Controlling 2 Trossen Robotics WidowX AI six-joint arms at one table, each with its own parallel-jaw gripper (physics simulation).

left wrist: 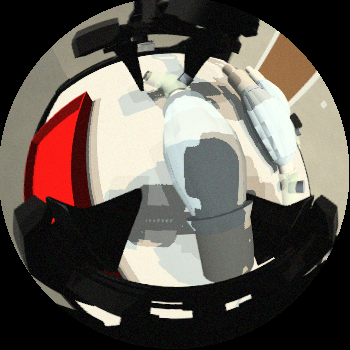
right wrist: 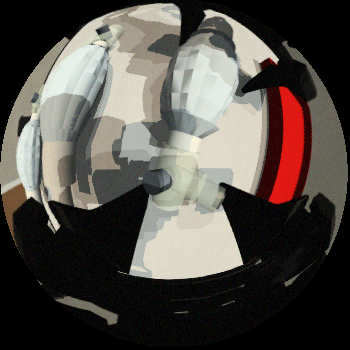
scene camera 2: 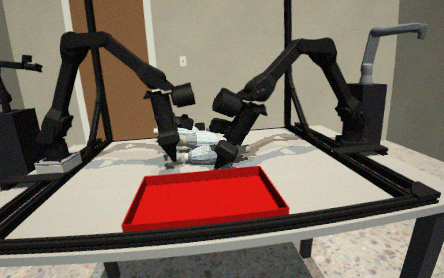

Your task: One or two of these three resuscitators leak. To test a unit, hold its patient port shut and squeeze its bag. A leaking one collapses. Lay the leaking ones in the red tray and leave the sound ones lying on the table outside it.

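Pixels of known places: left gripper, fingertip midpoint: [left wrist: 188, 193] [scene camera 2: 219, 161]; right gripper, fingertip midpoint: [left wrist: 165, 84] [right wrist: 184, 187] [scene camera 2: 174, 158]; left arm's base, link origin: [scene camera 2: 352, 138]; right arm's base, link origin: [left wrist: 140, 42] [scene camera 2: 57, 157].
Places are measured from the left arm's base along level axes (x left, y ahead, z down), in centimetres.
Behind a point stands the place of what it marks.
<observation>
The nearest resuscitator [scene camera 2: 201, 155] @(x 22.3, y 51.5, z -1.0 cm) [left wrist: 205, 117] @(x 19.8, y 50.6, z -3.4 cm) [right wrist: 202, 82] @(x 19.5, y 53.1, z -2.5 cm) has a pale, rounded bag and lies on the table behind the red tray [scene camera 2: 200, 200] @(x 42.4, y 46.3, z 2.6 cm) [left wrist: 56, 160] @(x 40.8, y 50.9, z 2.6 cm) [right wrist: 292, 145] @(x 42.3, y 44.4, z 2.6 cm). My right gripper [scene camera 2: 175, 159] @(x 22.3, y 60.6, z 0.3 cm) [right wrist: 184, 187] @(x 22.3, y 60.6, z 0.3 cm) is shut on its valve, with the dark cap by one fingertip and the port end by the other. My left gripper [scene camera 2: 224, 163] @(x 20.1, y 46.4, z 1.8 cm) [left wrist: 188, 193] @(x 20.1, y 46.4, z 1.8 cm) is open, its fingers on either side of the bag's grey tail end, low over the table. A second resuscitator [scene camera 2: 200, 137] @(x 9.7, y 55.3, z -3.1 cm) [left wrist: 270, 117] @(x 9.5, y 54.1, z -2.7 cm) [right wrist: 75, 80] lies behind. A third resuscitator [right wrist: 30, 150] @(x -1.9, y 65.2, z -1.8 cm) lies farther back, partly hidden.
The black frame rail [scene camera 2: 200, 242] @(x 55.6, y 42.4, z 2.2 cm) runs along the table's front edge, and upright posts [scene camera 2: 287, 65] stand at the back corners. Both forearms lean inward over the resuscitators, with the wrists close together. The tray stands in front of both grippers.
</observation>
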